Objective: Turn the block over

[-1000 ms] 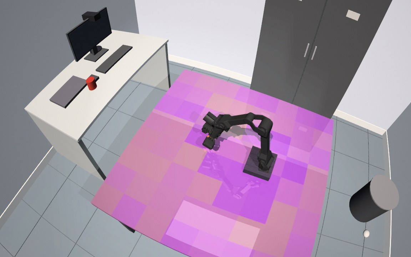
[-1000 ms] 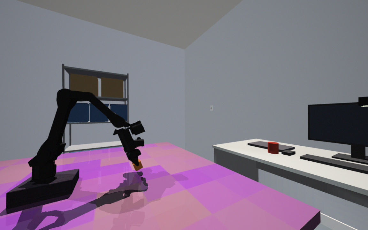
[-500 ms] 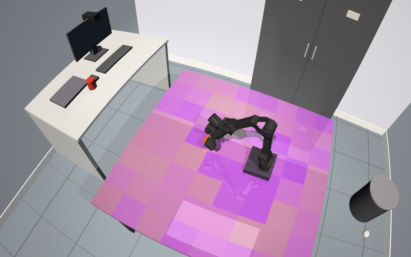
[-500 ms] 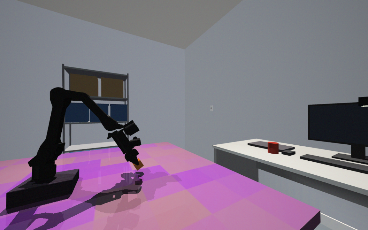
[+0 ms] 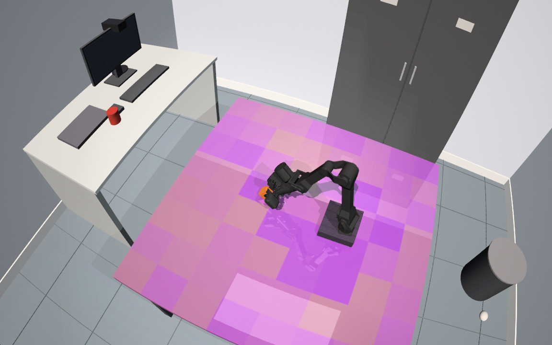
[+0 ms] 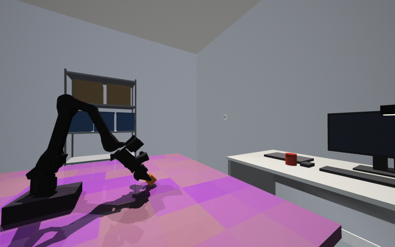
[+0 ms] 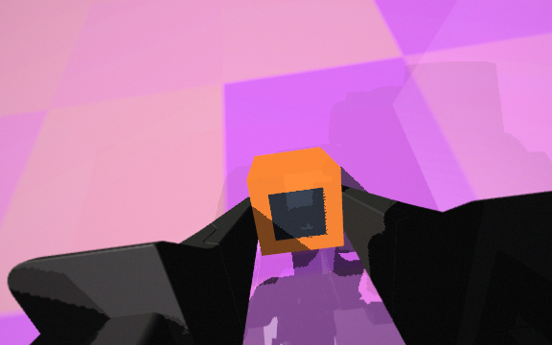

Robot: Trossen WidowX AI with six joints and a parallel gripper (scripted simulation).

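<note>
My gripper tip is now right at the orange block.
</note>
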